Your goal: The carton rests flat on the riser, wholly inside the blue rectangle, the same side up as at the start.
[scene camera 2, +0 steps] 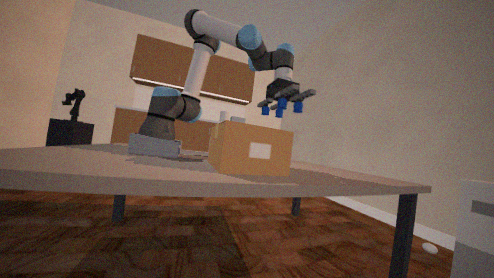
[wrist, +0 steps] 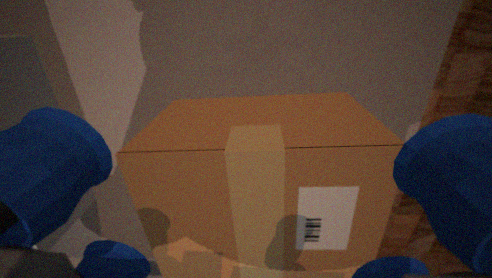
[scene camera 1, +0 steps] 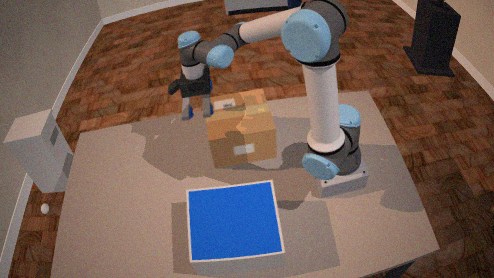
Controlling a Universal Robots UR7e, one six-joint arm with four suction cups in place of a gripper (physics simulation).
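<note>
The brown carton (scene camera 1: 262,147) (scene camera 2: 232,150) (wrist: 200,175) stands flat on the table (scene camera 1: 110,200) (scene camera 2: 60,165), beyond the riser in the first scene view. Tape and a barcode label show on its top, and a white label on one side. The riser (scene camera 1: 240,267) is a low block, its top covered by the blue rectangle (scene camera 1: 232,220) with a pale border; nothing stands on it. The riser does not show in the second scene view. My gripper (scene camera 1: 198,113) (scene camera 2: 281,108) hangs above the carton with its four blue cups apart from it, holding nothing.
The arm's base (scene camera 1: 345,181) (scene camera 2: 155,145) stands on the table beside the carton. A grey-white cabinet (scene camera 1: 37,145) (scene camera 2: 475,230) stands on the floor past a table edge. A black pedestal (scene camera 1: 435,40) (scene camera 2: 70,132) stands farther off.
</note>
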